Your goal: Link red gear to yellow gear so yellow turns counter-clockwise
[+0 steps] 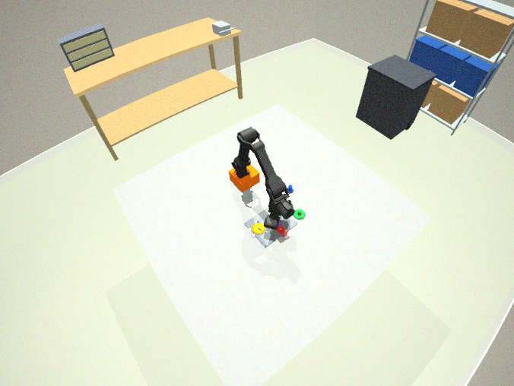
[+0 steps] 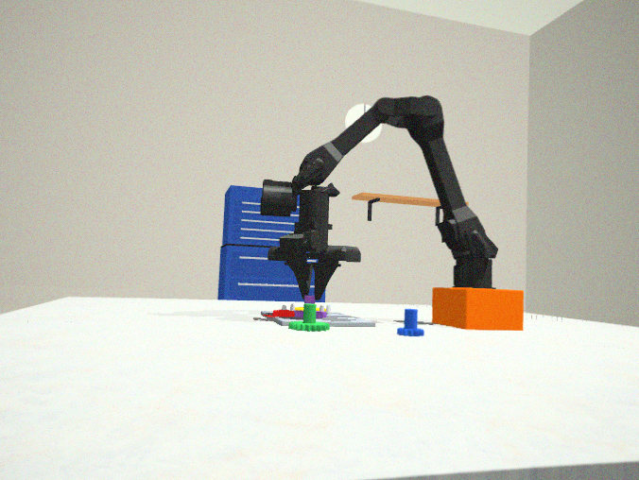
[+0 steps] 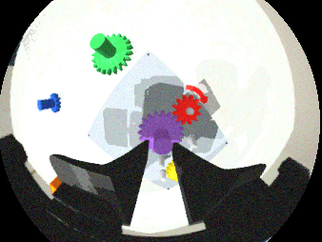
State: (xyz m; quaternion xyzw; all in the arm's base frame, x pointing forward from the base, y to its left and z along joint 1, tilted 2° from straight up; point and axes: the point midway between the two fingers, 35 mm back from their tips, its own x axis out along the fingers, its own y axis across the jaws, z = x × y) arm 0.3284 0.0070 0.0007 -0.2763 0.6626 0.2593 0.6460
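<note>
My gripper tip is 2 cm above the large purple gear. Round my gripper tip: red gear 5 cm ahead, 2 cm below; green gear 14 cm to the left, 2 cm below, 2 cm ahead; grey board 4 cm below, 1 cm to the right, 1 cm behind.
</note>
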